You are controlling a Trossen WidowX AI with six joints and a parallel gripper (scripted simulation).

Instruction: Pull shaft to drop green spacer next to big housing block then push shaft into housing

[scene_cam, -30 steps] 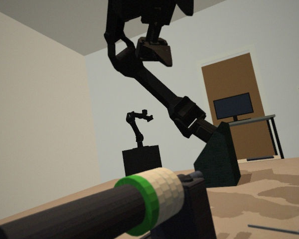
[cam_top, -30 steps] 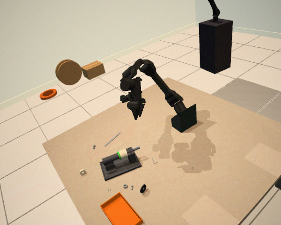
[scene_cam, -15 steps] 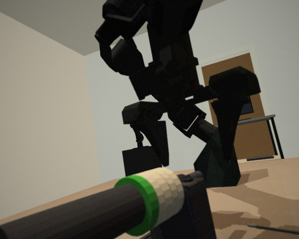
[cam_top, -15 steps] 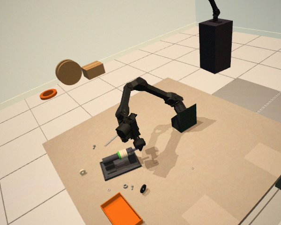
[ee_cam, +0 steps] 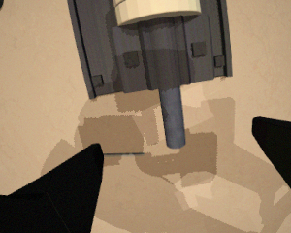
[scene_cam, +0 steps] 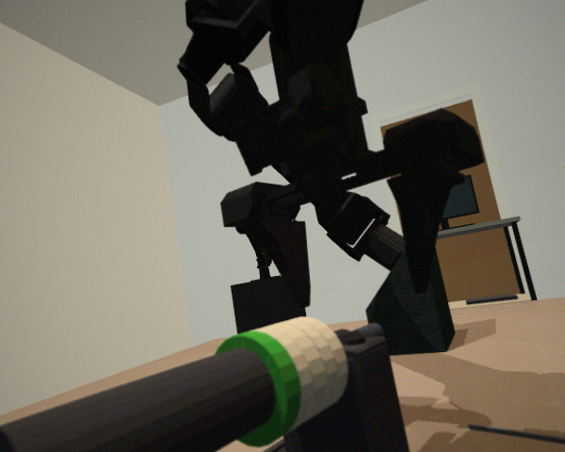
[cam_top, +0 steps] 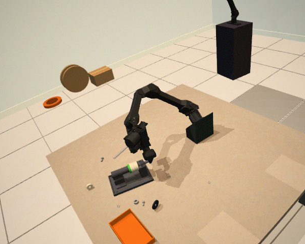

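Right now my gripper tip is 70 mm short of the grey shaft, 10 mm to the left of it and 30 mm above it. From my gripper tip the other things lie so: allen key (60 mm behind, 80 mm to the left, 100 mm below); then green spacer (110 mm ahead, 20 mm to the right, 30 mm below); then black ring (90 mm ahead, 230 mm to the left, 80 mm below).
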